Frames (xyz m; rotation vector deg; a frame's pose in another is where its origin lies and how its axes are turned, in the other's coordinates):
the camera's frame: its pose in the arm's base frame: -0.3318 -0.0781 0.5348 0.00 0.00 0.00
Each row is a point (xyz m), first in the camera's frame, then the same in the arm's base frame.
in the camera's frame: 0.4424 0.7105 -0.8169
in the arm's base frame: 0.1106 0.6324 -0.2821
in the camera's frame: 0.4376 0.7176 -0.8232
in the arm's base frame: 0.1058 0.6395 -0.2884
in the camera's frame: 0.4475 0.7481 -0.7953
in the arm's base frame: 0.1157 0.6700 -0.2605
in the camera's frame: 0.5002 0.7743 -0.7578
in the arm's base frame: 0.1684 0.6962 -0.2230
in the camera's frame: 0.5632 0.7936 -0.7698
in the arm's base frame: 0.2314 0.7155 -0.2350
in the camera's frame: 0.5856 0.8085 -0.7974
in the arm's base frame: 0.2538 0.7304 -0.2626
